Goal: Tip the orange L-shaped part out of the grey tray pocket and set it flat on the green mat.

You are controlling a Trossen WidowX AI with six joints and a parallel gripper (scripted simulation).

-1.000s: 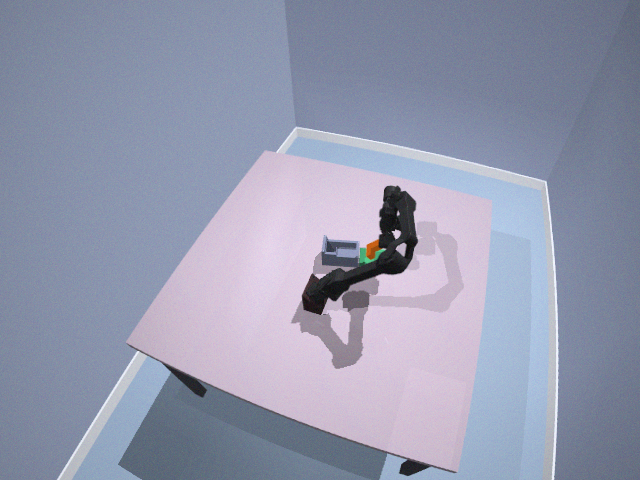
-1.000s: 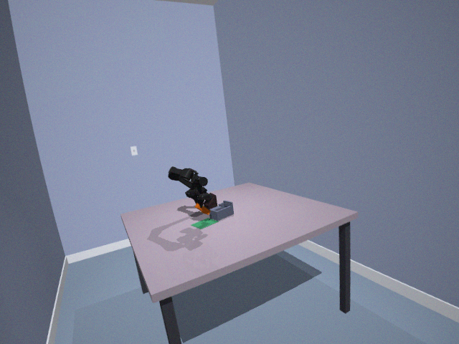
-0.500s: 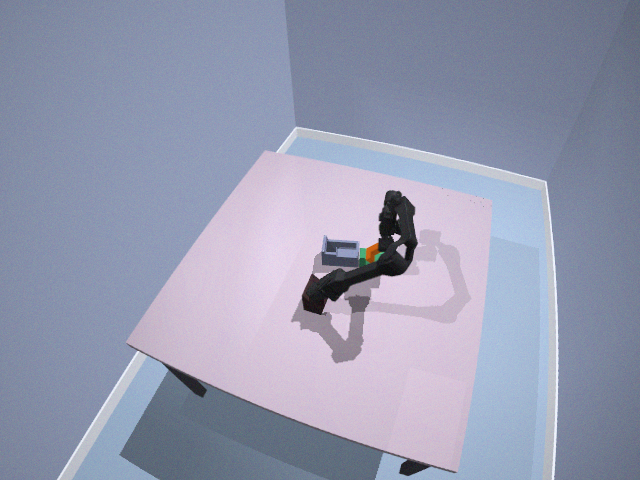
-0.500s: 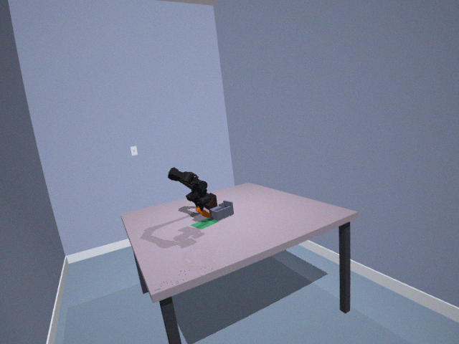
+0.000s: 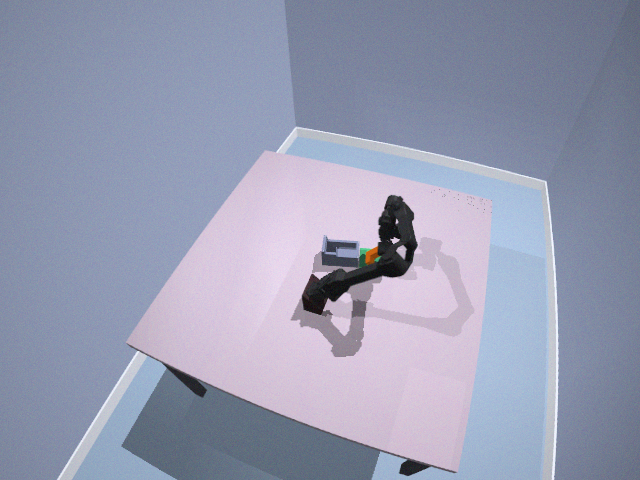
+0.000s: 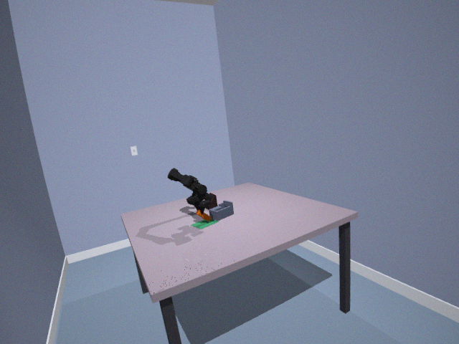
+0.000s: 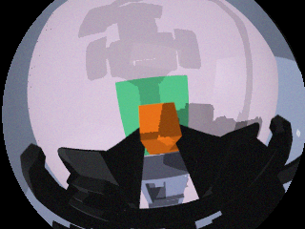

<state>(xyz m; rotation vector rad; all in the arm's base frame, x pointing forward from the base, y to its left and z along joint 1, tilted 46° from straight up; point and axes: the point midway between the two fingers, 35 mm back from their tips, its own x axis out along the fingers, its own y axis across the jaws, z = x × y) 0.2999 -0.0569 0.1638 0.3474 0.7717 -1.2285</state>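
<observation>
Now: the orange L-shaped part 3 cm to the left of my gripper tip, 3 cm below it and 3 cm behind it. Round my gripper tip: green mat (9 cm below, 2 cm to the left, 1 cm behind).
</observation>
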